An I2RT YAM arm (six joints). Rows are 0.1 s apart.
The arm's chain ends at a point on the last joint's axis. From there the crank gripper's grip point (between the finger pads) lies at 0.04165 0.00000 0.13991 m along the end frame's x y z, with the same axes.
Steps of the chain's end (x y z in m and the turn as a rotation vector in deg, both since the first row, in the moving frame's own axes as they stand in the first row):
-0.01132, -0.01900, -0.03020, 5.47, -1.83, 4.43
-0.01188, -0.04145, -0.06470, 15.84, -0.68, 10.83
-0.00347, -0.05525, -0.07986, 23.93, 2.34, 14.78
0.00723, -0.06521, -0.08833, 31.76, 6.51, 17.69
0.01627, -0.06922, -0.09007, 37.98, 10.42, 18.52
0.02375, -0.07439, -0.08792, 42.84, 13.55, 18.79
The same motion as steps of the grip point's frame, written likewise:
-0.01541, -0.02935, -0.02943, 5.47, -1.83, 4.43
-0.01063, -0.07191, -0.06844, 15.84, -0.68, 10.83
0.00801, -0.09996, -0.09137, 23.93, 2.34, 14.78
0.03144, -0.12188, -0.11093, 31.76, 6.51, 17.69
0.05089, -0.13478, -0.12418, 37.98, 10.42, 18.52
0.06594, -0.14621, -0.13231, 42.84, 13.55, 18.79

